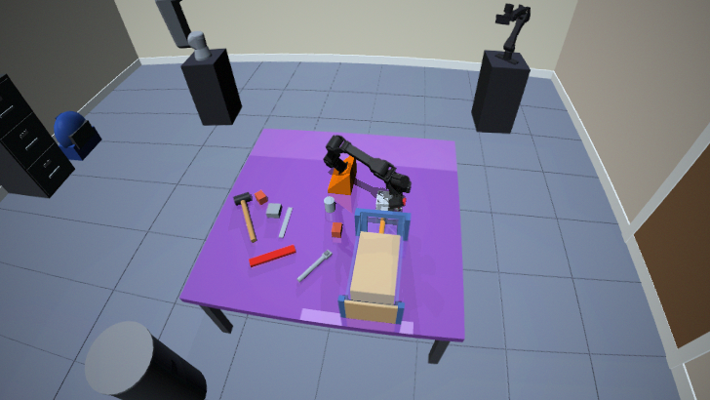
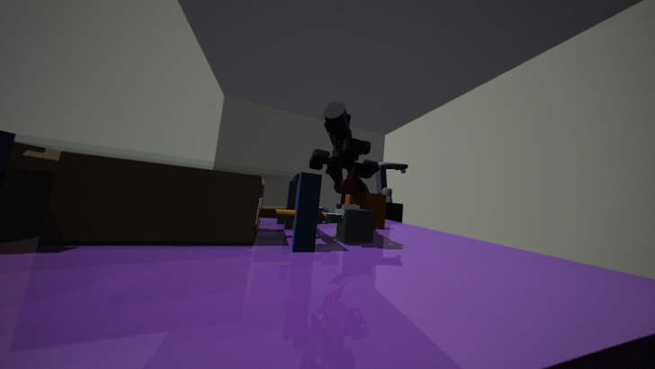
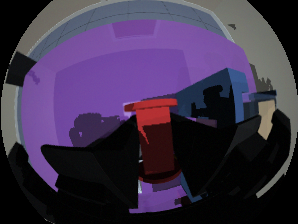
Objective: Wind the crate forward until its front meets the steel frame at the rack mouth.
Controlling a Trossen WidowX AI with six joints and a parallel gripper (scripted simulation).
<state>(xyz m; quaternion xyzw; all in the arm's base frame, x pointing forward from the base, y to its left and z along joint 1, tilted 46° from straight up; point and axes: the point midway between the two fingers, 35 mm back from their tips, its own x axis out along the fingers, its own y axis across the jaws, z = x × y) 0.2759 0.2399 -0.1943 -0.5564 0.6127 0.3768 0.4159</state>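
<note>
The red knob is 2 cm to the right of my gripper tip. Round my gripper tip: grey bar: 5 cm ahead, 60 cm to the right, 13 cm below; grey winch: 9 cm behind, 9 cm to the right, 10 cm below; winch handle: 3 cm behind, 4 cm to the right, 3 cm below.
</note>
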